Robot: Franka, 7 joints.
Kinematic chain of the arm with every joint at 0, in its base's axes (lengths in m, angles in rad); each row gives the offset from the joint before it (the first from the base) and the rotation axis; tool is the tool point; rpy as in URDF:
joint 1: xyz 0 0 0.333 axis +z
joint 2: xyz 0 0 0 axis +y
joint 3: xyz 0 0 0.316 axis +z
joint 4: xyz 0.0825 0 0 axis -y
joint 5: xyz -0.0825 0 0.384 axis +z
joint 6: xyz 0 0 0 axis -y
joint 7: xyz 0.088 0 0 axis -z
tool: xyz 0 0 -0.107 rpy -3.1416 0 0
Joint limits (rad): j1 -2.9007..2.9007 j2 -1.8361..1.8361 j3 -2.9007..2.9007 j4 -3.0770..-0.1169 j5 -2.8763..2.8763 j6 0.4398..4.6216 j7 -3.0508..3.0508
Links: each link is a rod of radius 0.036 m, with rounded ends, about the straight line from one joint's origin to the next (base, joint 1, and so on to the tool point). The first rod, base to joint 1, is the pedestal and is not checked.
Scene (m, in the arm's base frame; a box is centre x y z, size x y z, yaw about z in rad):
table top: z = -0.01
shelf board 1: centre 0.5 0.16 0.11 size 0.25 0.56 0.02 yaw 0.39
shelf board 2: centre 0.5 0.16 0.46 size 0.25 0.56 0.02 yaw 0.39
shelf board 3: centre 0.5 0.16 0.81 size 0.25 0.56 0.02 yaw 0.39
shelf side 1: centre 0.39 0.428 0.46 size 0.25 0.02 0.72 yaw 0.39
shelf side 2: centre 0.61 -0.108 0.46 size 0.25 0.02 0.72 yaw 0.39
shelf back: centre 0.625 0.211 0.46 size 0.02 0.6 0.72 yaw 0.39
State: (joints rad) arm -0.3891 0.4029 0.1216 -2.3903 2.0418 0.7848 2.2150
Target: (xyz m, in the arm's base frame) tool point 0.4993 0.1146 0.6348
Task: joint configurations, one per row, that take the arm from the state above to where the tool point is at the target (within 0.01 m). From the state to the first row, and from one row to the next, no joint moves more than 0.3 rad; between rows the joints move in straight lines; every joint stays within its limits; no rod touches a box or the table.
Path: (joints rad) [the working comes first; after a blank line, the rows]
Joints at the target: -0.2551 0.0426 0.2597 -1.9594 2.1473 0.7994 2.2150
Straight joint move there: touches shelf board 2.

1: -0.5004 0.2892 0.0166 -2.6470 1.9539 0.6585 2.2150
2: -0.6118 0.1754 -0.0884 -2.9037 1.8660 0.5321 2.2150
3: -0.5244 -0.0933 -0.0781 -2.7946 1.8734 0.5014 2.2150
4: -0.4371 -0.3620 -0.0677 -2.6855 1.8807 0.4706 2.2150
5: -0.3497 -0.6308 -0.0574 -2.5763 1.8881 0.4398 2.2150
6: -0.3182 -0.4063 0.0483 -2.3707 1.9745 0.5597 2.2150
7: -0.2867 -0.1819 0.1540 -2.1650 2.0609 0.6795 2.2150
8: -0.2551 0.0426 0.2597 -1.9594 2.1473 0.7994 2.2150

